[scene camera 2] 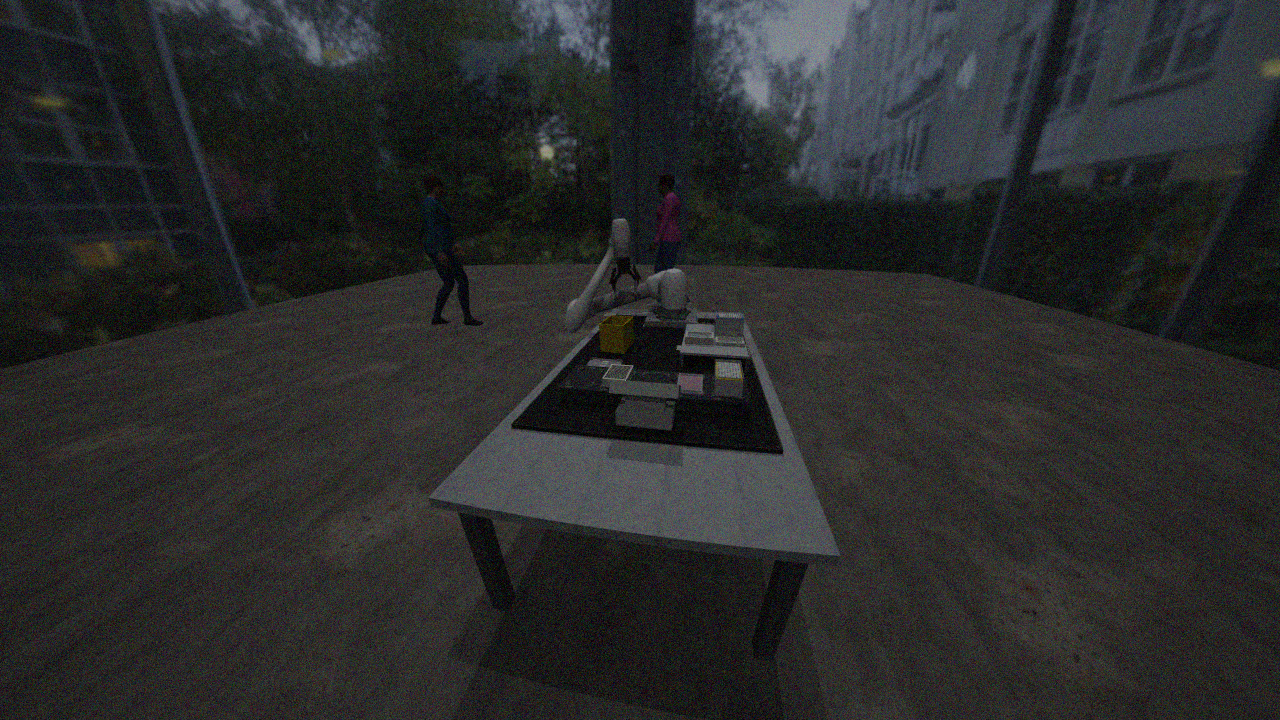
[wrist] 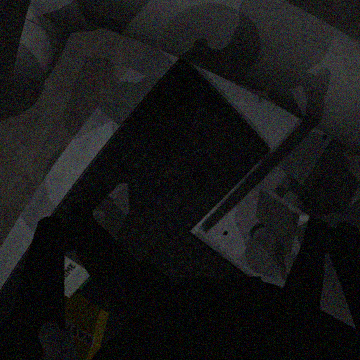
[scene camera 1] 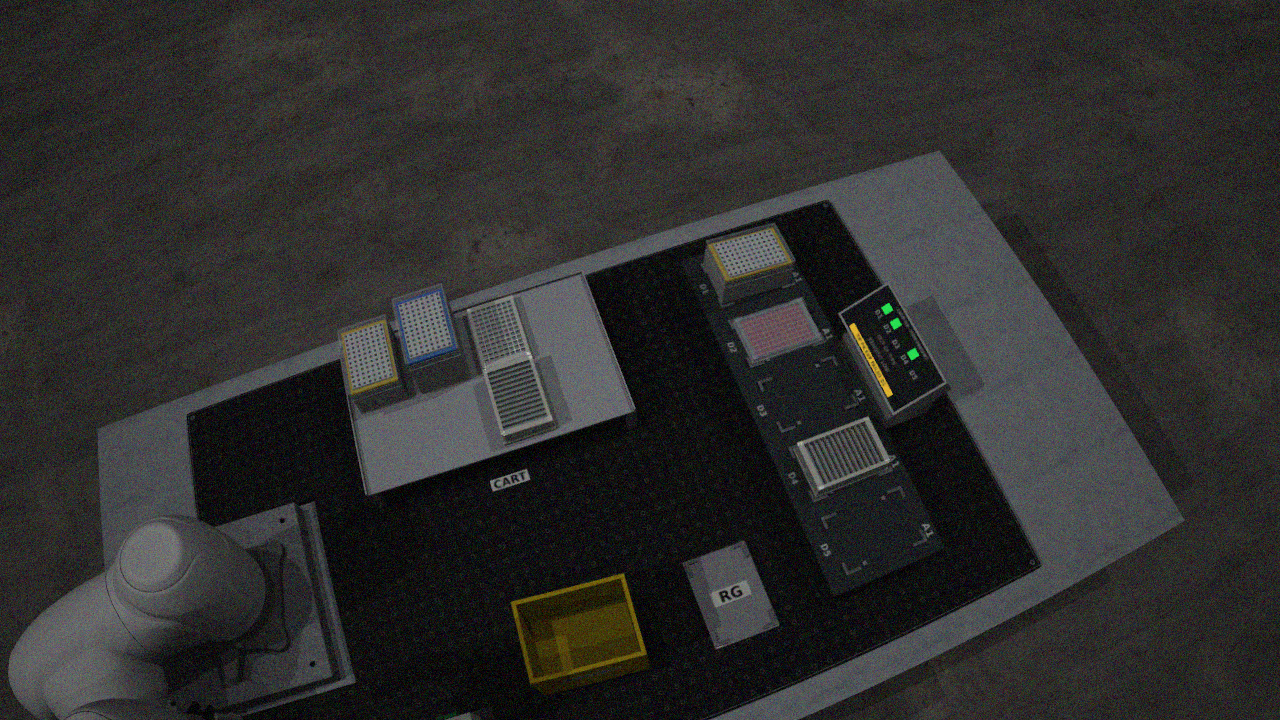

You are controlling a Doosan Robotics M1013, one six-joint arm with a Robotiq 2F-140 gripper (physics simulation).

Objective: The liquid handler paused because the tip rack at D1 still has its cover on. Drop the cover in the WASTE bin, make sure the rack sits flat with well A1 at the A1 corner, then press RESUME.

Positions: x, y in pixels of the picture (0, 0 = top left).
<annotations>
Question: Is my gripper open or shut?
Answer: Open.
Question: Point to a pink-topped plate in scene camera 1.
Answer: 766, 334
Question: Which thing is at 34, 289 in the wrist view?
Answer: My gripper.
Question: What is my gripper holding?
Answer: Nothing.
</annotations>
